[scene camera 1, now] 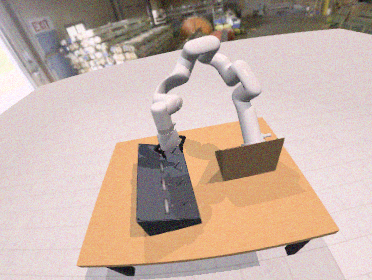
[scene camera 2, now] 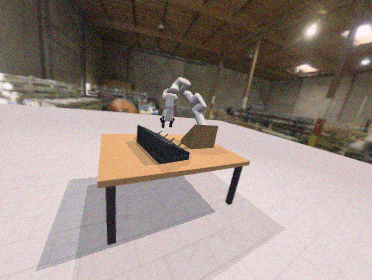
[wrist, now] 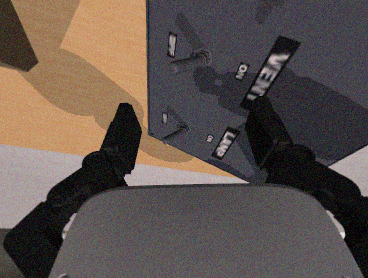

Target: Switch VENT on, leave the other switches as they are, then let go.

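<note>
The dark switch panel stands sloped on the table. In the wrist view, the VENT label is at upper right, with the VENT lever left of it. That lever leans left, toward the blurred label on the side away from its ON label. The LAMP lever, beside the LAMP label, also leans left. My gripper is open and empty, above the far end of the panel. The other switches' positions are too blurred to tell.
A brown upright board stands on the wooden table, between the arm's base and the table's front. Several levers stick up along the panel. The arm arches high over the table.
</note>
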